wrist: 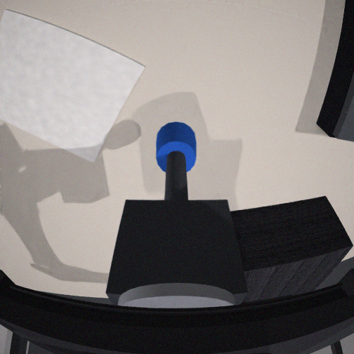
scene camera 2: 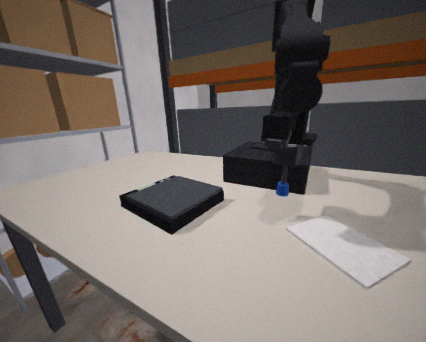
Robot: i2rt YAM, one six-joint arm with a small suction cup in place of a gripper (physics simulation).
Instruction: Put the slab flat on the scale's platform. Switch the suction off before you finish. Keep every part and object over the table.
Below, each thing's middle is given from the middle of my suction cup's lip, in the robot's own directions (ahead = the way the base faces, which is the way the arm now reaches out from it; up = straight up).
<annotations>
My suction cup is 3 cm short of the thin white slab (scene camera 2: 367,262), 13 cm to the right of it and 8 cm above it. From my suction cup the other things lie so: black scale (scene camera 2: 170,204): 9 cm ahead, 30 cm to the right, 6 cm below.
</annotations>
